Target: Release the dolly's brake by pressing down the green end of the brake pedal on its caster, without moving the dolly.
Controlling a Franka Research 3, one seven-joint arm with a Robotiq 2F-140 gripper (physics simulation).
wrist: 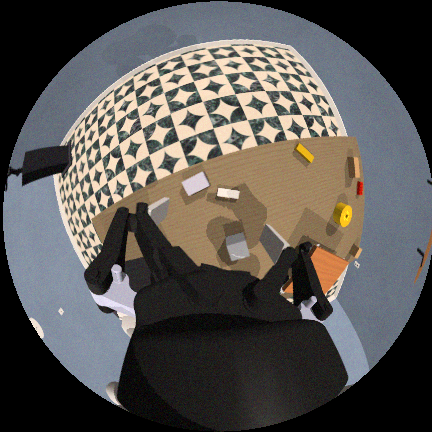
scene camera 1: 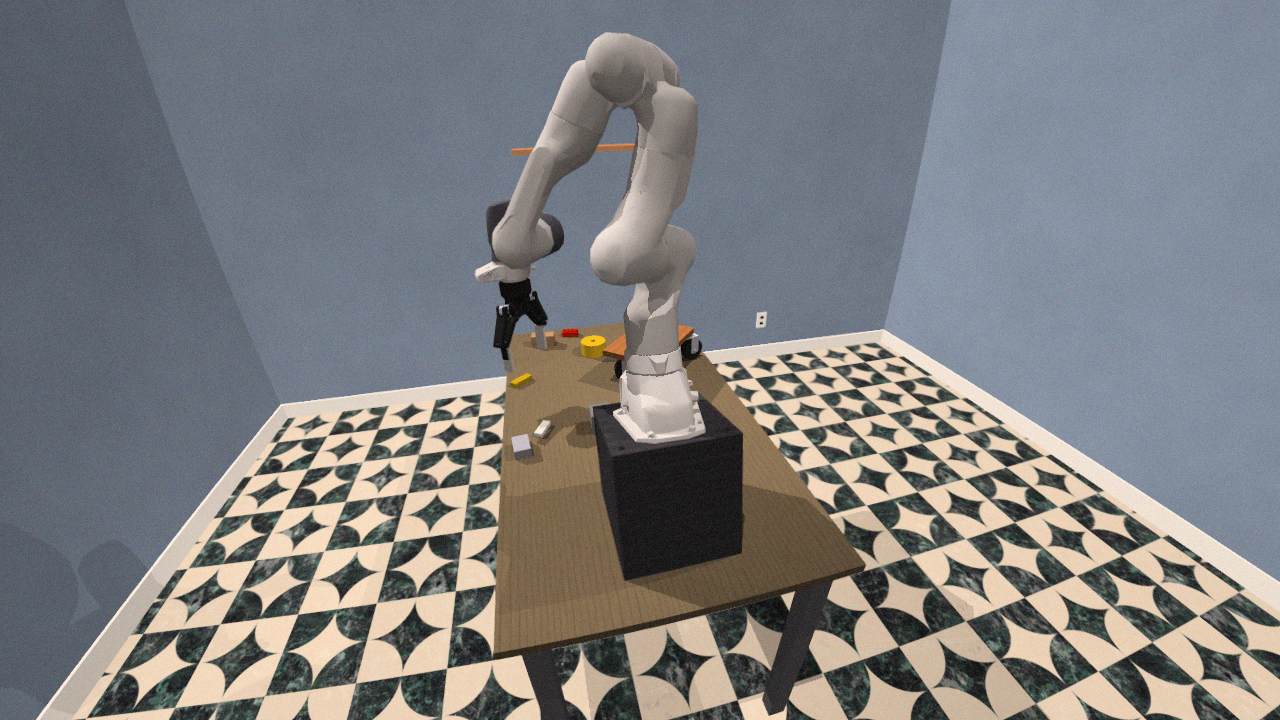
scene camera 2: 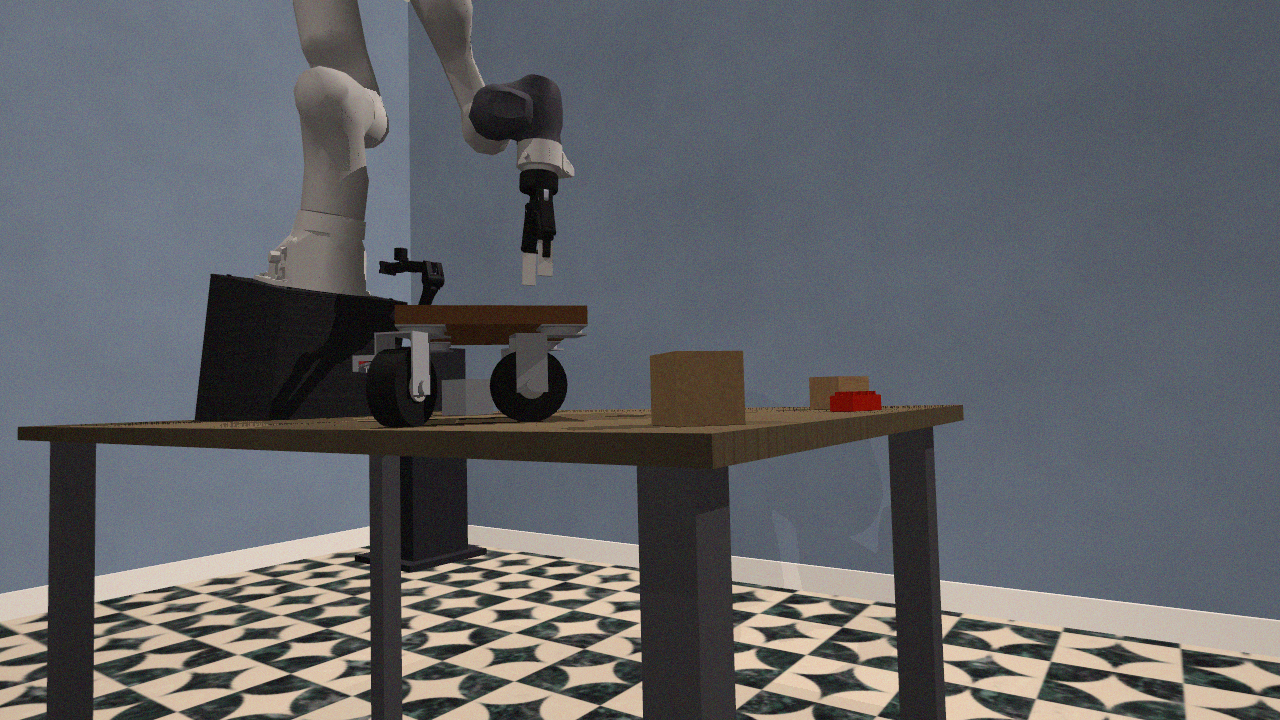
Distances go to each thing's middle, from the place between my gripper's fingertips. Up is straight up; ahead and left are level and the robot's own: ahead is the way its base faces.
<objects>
I see the dolly point(scene camera 2: 528, 384) 41 cm to the right of my hand, 29 cm ahead of it and 19 cm below it. Also, from my hand: red brick point(scene camera 2: 852, 401) 68 cm ahead, 24 cm below, 12 cm to the right; wooden block point(scene camera 2: 821, 388) 61 cm ahead, 23 cm below, 1 cm to the right.
</objects>
